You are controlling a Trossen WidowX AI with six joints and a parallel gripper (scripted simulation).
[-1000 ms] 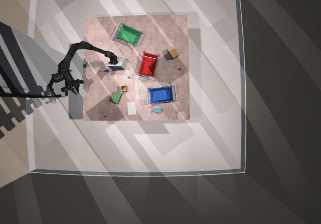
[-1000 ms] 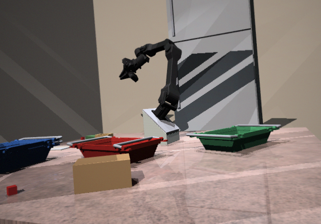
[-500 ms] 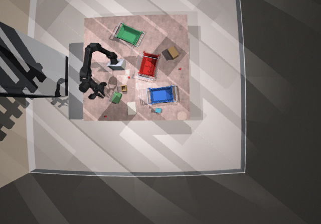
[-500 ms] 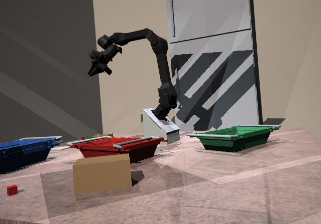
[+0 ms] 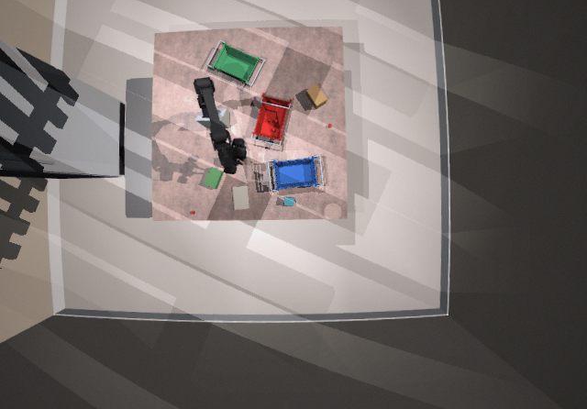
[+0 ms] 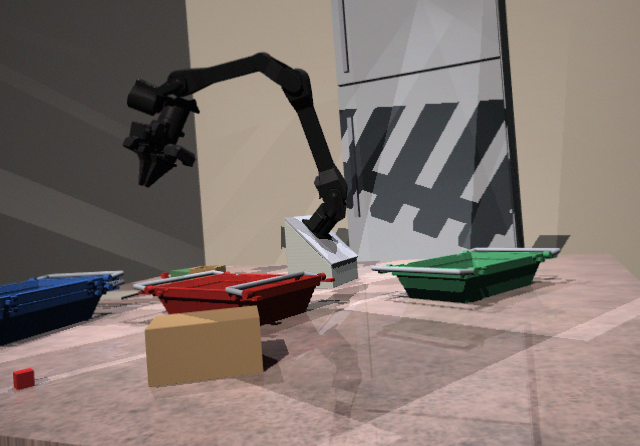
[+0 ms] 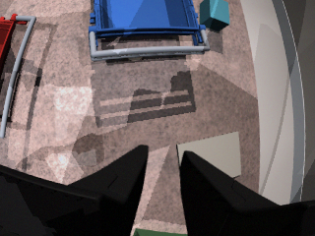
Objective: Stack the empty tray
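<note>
The green tray is 65 cm to the left of my gripper tip, 21 cm below it and 19 cm behind it. Round my gripper tip: white card (25 cm below, 20 cm to the right, 5 cm behind); then green block (24 cm below, 24 cm behind, 10 cm to the right); then small tan box (24 cm below, 16 cm behind, 2 cm to the left).
</note>
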